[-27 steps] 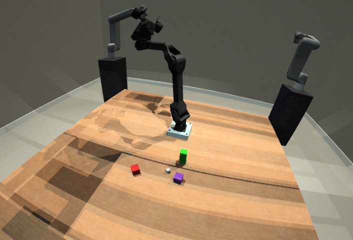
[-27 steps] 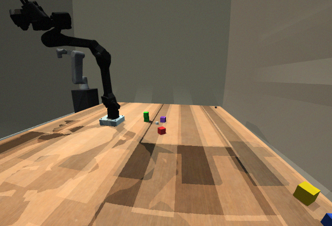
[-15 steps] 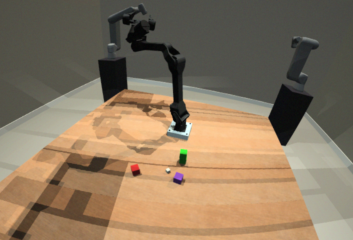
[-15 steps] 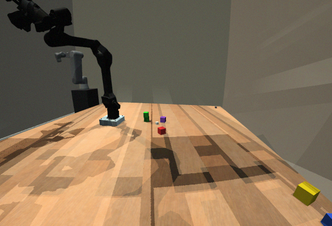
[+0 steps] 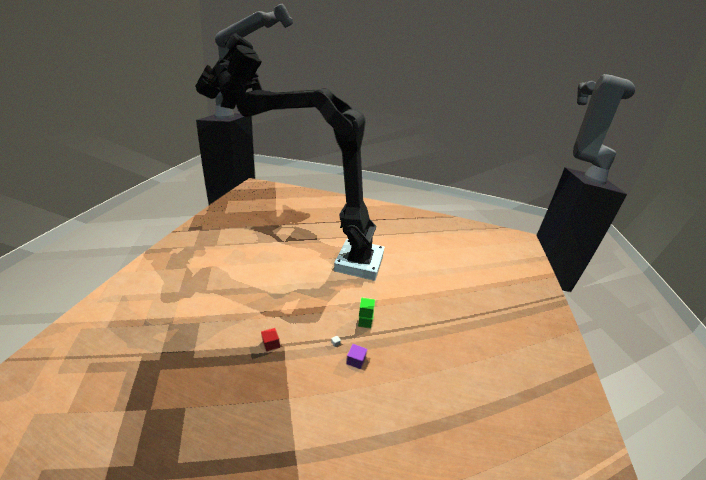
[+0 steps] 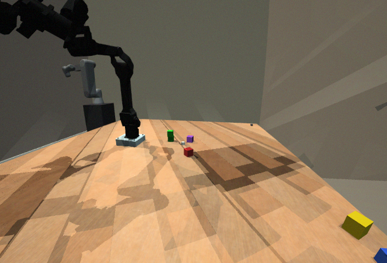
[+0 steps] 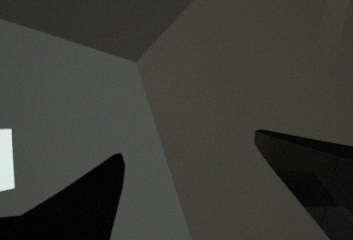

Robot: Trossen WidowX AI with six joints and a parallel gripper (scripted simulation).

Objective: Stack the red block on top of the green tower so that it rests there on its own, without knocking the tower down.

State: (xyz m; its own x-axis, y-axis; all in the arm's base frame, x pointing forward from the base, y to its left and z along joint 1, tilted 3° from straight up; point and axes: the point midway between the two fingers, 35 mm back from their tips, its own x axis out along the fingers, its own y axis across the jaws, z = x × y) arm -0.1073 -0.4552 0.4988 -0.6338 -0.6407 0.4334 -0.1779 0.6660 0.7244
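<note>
Right now the red block is 44 cm ahead of my gripper tip, 36 cm to the left of it and 53 cm below it. From my gripper tip the other things lie so: tiny white cube (39 cm ahead, 49 cm to the left, 54 cm below); purple block (42 cm ahead, 54 cm to the left, 53 cm below); yellow block (86 cm ahead, 2 cm to the right, 53 cm below).
</note>
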